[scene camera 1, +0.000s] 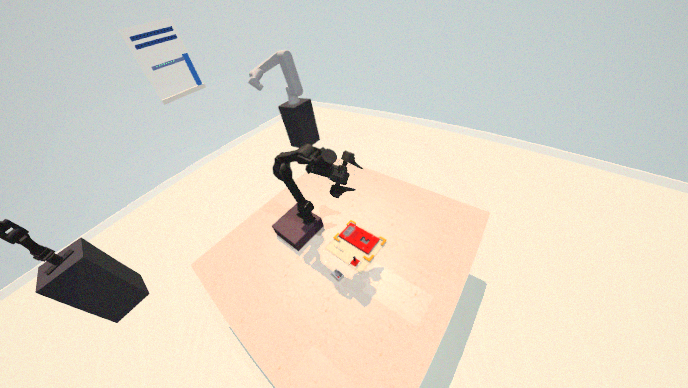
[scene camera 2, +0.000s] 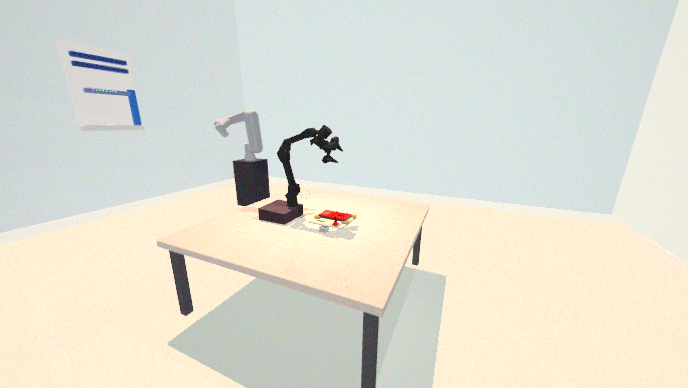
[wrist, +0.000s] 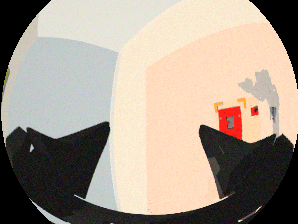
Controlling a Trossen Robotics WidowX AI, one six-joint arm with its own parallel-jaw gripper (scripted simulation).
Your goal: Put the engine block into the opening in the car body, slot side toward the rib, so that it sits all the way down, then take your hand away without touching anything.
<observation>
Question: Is my gripper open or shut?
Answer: Open.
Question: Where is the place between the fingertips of my gripper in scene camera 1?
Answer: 359, 179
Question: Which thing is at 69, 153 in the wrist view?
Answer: My gripper.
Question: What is my gripper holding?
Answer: Nothing.
</observation>
